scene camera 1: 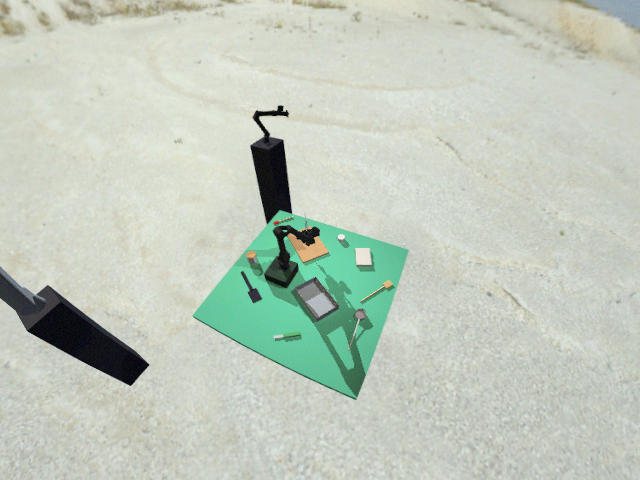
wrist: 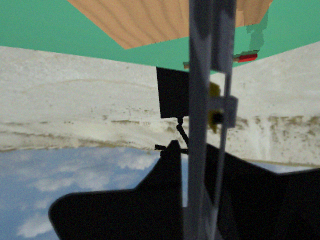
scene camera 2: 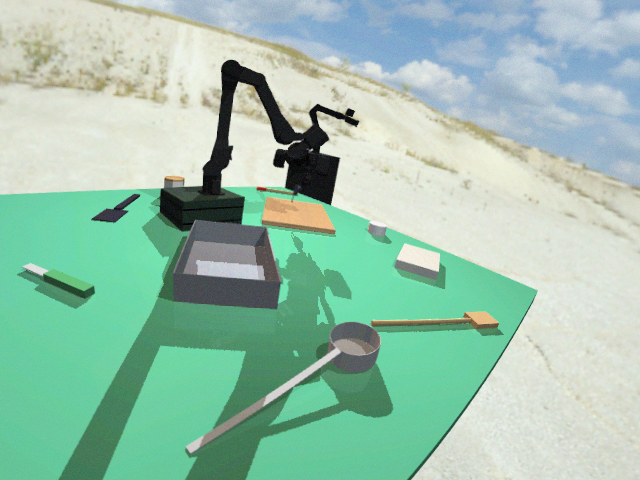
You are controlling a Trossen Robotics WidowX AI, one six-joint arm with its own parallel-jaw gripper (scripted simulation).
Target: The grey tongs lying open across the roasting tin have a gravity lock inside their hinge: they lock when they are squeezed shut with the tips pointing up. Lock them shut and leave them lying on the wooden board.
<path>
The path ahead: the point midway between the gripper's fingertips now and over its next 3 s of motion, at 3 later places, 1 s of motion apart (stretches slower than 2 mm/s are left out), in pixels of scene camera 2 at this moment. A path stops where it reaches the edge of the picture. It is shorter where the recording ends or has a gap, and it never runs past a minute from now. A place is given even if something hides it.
The gripper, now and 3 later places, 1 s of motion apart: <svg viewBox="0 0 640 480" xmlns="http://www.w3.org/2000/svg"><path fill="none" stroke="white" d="M304 168L307 180L302 183L301 186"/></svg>
</path>
